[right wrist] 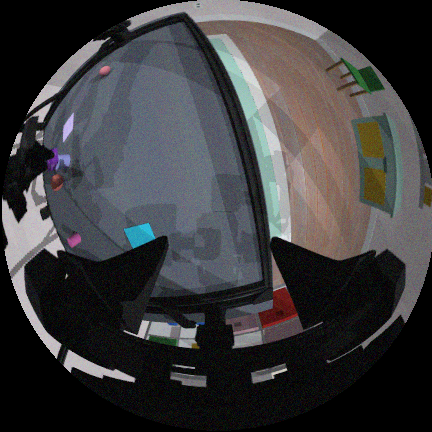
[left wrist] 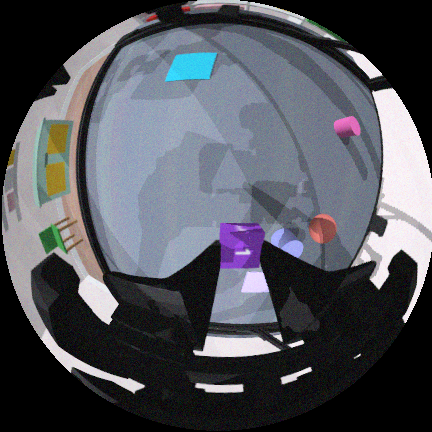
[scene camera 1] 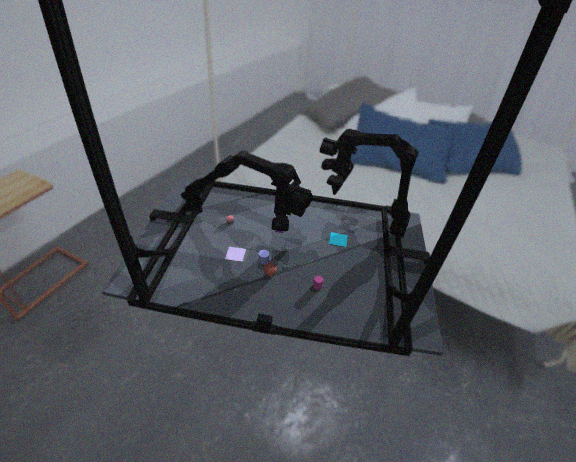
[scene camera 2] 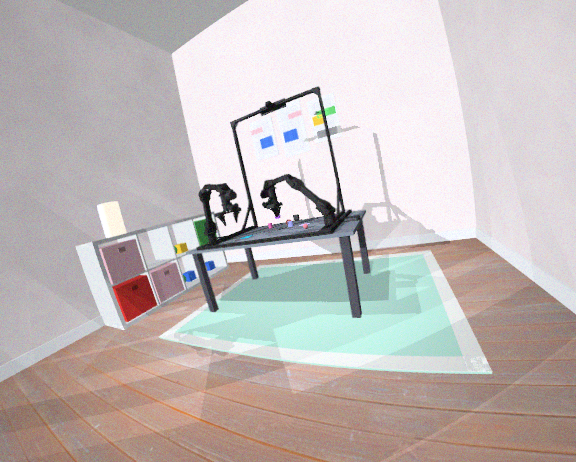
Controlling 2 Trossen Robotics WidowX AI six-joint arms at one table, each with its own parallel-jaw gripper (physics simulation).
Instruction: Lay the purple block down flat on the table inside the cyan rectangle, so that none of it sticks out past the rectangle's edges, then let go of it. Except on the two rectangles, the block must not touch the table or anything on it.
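Pixels of known places: left gripper, fingertip midpoint: [right wrist: 51,159] [left wrist: 239,244] [scene camera 2: 277,216]; right gripper, fingertip midpoint: [right wrist: 220,241] [scene camera 1: 337,189] [scene camera 2: 231,224]; left arm's base, link origin: [scene camera 1: 193,205] [scene camera 2: 331,223]; right arm's base, link origin: [right wrist: 214,308] [scene camera 1: 397,231] [scene camera 2: 213,241].
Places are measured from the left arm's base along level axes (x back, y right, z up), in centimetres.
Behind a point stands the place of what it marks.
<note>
The purple block [scene camera 1: 279,230] [scene camera 2: 277,217] @(x -29.1, y 33.0, z 7.9 cm) [left wrist: 241,246] @(x -29.1, y 34.7, z 9.0 cm) [right wrist: 53,159] @(x -30.5, y 33.5, z 8.3 cm) is between the fingertips of my left gripper [scene camera 1: 280,225] @(x -28.7, y 34.5, z 8.1 cm) [scene camera 2: 277,213] @(x -28.7, y 34.5, z 8.1 cm) [left wrist: 239,244] @(x -28.7, y 34.5, z 8.1 cm), which is shut on it and holds it above the table. A white mark like a 1 shows on its face in the left wrist view. The flat cyan rectangle [scene camera 1: 338,239] @(x -54.6, y 39.0, z -1.8 cm) [scene camera 2: 246,237] @(x -55.0, y 38.2, z -2.0 cm) [left wrist: 192,66] @(x -53.8, y 39.0, z -1.8 cm) [right wrist: 138,235] @(x -53.4, y 38.3, z -1.8 cm) lies right of the block in scene camera 1, well apart from it. My right gripper [scene camera 2: 230,219] @(x -61.2, y 21.4, z 11.3 cm) [right wrist: 220,241] @(x -61.2, y 21.4, z 11.3 cm) is open and empty, raised above the table's far right side in scene camera 1.
A lilac rectangle [scene camera 1: 236,254] @(x -10.8, y 33.9, z -1.8 cm) [left wrist: 255,282] @(x -11.0, y 32.9, z -1.8 cm) [right wrist: 68,127] @(x -11.8, y 33.2, z -1.8 cm), a blue cylinder [scene camera 1: 263,257] @(x -19.4, y 42.2, z 1.9 cm) [left wrist: 287,243] @(x -21.9, y 40.1, z 2.2 cm) and a red ball [scene camera 1: 270,270] @(x -19.6, y 49.4, z 2.2 cm) [left wrist: 323,228] @(x -21.6, y 46.5, z 2.3 cm) are near the left gripper. A magenta cylinder [scene camera 1: 318,283] @(x -34.2, y 60.6, z 1.8 cm) [left wrist: 347,127] @(x -34.9, y 57.5, z 1.4 cm) stands nearer the front; a pink ball [scene camera 1: 230,219] @(x -13.3, y 15.2, z 0.7 cm) [right wrist: 104,71] lies at back left.
</note>
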